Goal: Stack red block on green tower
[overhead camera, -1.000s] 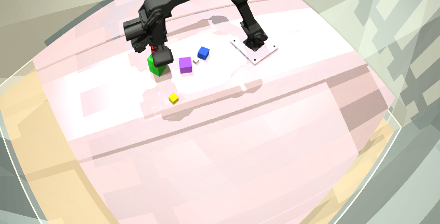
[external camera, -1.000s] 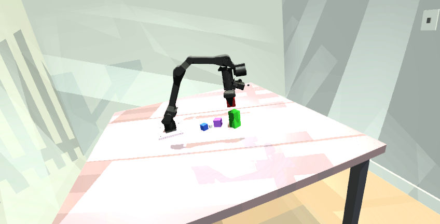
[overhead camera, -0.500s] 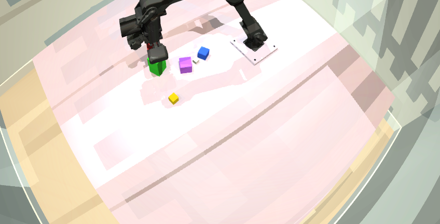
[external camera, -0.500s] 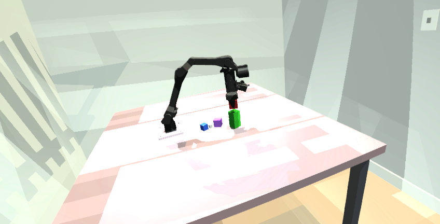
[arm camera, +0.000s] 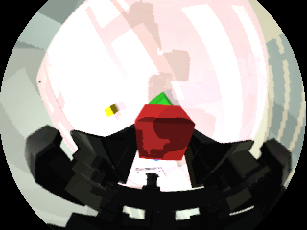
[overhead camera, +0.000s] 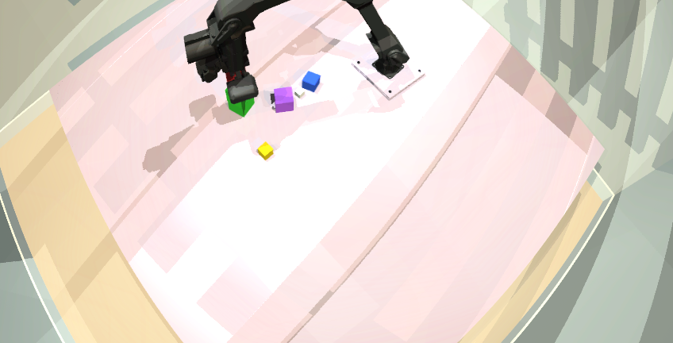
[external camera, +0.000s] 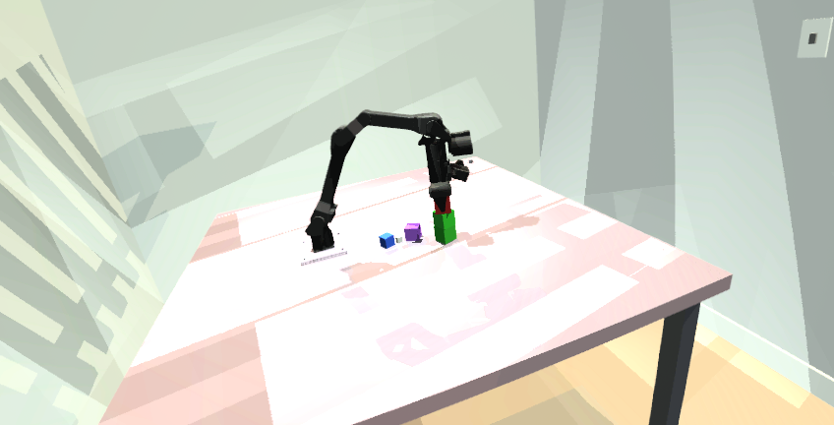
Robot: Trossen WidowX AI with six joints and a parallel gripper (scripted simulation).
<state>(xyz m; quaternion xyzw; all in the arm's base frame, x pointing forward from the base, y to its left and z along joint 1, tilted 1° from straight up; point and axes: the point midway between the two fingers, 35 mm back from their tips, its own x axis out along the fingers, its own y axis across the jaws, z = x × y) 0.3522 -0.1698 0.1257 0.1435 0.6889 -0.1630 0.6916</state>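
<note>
Now: gripper tip 2 cm below the red block. The rest, counted from my gripper tip: small yellow block (14 cm to the left, 9 cm below, 4 cm ahead); then purple block (8 cm below, 8 cm behind, 7 cm to the left); then blue block (17 cm behind, 8 cm to the left, 8 cm below).
</note>
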